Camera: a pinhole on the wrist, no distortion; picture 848 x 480 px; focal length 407.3 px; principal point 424.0 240.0 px. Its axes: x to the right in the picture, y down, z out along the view. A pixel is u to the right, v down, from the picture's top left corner.
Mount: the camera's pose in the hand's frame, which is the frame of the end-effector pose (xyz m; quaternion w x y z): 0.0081 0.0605 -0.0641 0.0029 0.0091 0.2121 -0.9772
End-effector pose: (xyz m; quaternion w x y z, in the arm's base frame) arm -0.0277 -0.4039 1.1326 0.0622 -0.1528 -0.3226 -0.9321
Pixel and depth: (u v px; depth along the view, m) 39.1 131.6 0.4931
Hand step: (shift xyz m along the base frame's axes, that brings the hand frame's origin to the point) -0.3348 0.2883 0.4709
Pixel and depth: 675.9 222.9 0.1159
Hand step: 0.0758 0.0141 0.0198
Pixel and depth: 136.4 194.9 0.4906
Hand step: -0.2462 0.3220 0.3649
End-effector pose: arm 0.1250 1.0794 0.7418 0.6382 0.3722 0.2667 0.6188
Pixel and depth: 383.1 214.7 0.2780
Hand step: 0.1834 0.0041 0.0865
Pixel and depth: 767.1 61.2 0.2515
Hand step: 0.1129 -0.2389 0.1401
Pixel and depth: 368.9 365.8 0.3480
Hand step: 0.2793 0.0274 -0.0188
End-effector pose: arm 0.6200 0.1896 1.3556 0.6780 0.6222 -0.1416 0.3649
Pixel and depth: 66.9 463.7 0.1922
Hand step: 0.2165 -0.0063 0.0406
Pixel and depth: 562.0 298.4 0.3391
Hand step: 0.0641 -0.2409 -0.1233
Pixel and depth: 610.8 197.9 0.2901
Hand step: -0.0133 -0.2387 -0.0693
